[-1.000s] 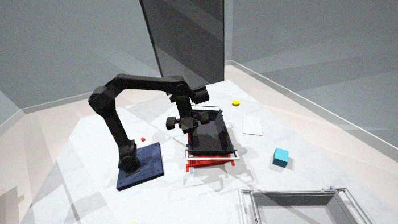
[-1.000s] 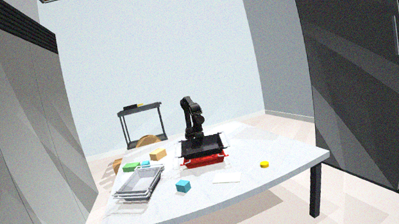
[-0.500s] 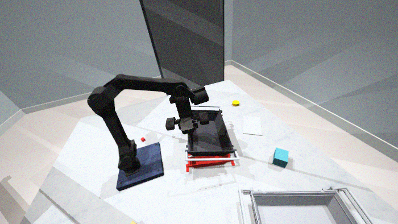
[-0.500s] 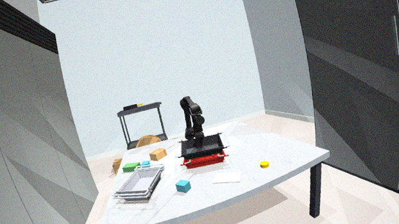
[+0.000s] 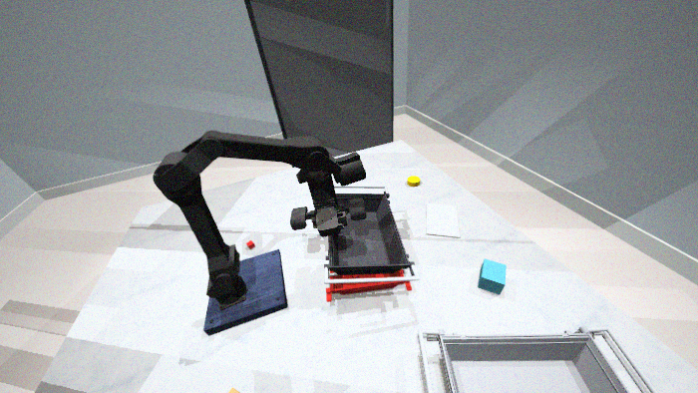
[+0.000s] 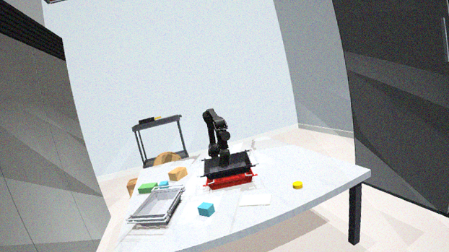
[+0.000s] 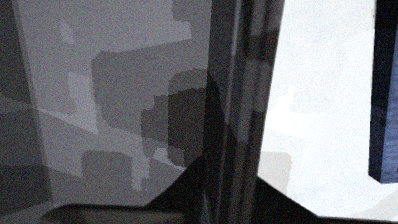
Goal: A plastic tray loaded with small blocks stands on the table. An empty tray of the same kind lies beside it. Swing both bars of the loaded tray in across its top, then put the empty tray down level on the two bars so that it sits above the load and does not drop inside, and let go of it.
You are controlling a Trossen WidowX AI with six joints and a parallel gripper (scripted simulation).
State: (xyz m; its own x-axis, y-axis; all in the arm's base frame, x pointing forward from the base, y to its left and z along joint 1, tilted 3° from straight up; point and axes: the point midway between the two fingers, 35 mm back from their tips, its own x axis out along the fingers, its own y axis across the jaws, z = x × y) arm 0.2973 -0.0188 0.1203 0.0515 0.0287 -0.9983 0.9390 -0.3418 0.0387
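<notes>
Right now the black tray is 80 mm ahead of my gripper tip, 30 mm to the right of it and 20 mm above it. The rest, counted from my gripper tip: yellow disc (420 mm ahead, 200 mm to the left, 90 mm below); cream sheet (370 mm ahead, 100 mm below, 20 mm to the right).
</notes>
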